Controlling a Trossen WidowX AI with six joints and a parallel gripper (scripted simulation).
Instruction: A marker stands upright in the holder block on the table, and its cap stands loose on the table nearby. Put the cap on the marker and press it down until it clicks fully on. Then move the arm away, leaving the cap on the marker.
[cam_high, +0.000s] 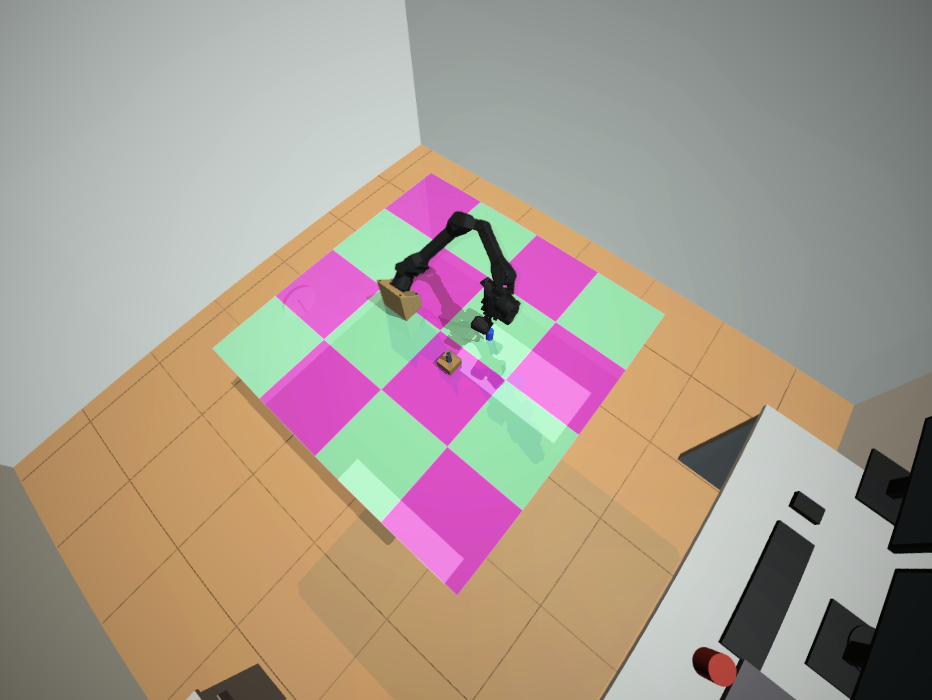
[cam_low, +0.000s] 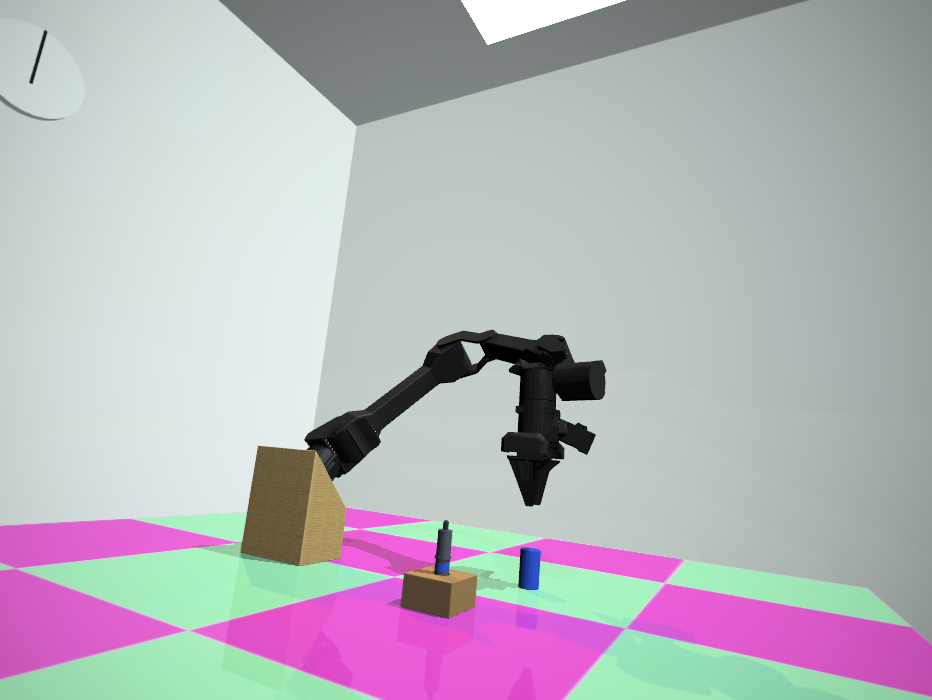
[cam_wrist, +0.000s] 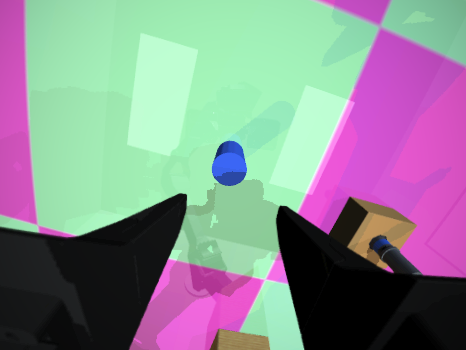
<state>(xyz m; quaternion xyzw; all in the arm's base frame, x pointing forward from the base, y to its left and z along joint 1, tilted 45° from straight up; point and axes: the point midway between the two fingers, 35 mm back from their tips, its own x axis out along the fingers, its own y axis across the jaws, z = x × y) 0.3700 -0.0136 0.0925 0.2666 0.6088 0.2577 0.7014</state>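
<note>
My gripper tip is now 9 cm above the blue marker cap. The rest, counted from my gripper tip: wooden holder block: 6 cm behind, 18 cm to the right, 10 cm below.
</note>
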